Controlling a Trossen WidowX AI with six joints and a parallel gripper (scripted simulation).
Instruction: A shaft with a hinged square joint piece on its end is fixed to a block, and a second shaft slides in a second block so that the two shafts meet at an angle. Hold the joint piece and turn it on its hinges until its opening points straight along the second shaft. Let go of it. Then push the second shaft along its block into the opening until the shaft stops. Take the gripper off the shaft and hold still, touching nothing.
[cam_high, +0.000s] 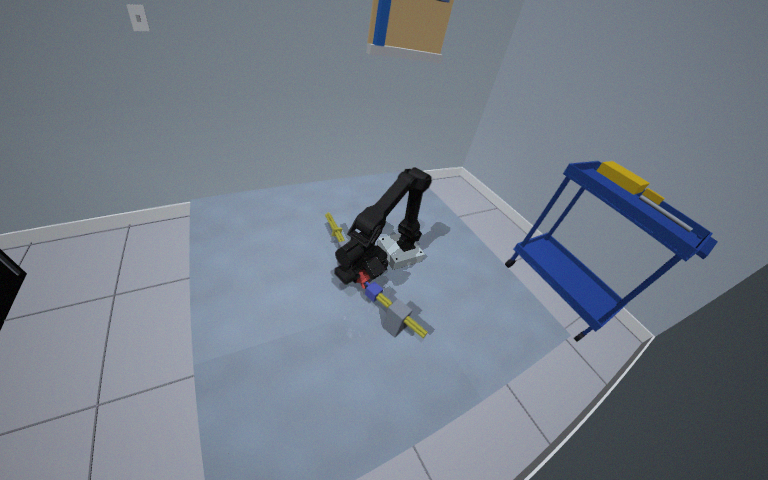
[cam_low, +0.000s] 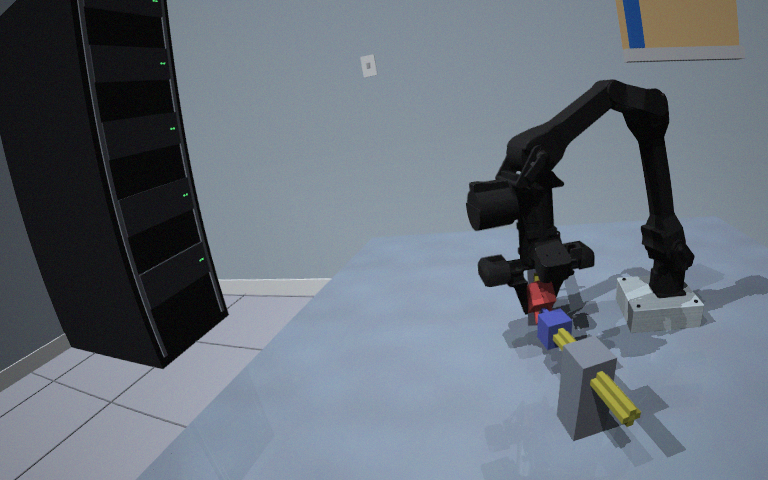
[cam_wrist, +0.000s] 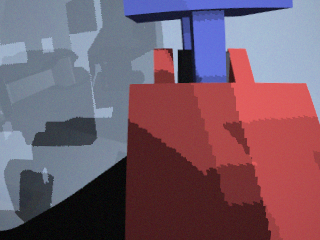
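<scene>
My gripper tip is 3 cm below the joint piece and 1 cm to the right of it.
</scene>
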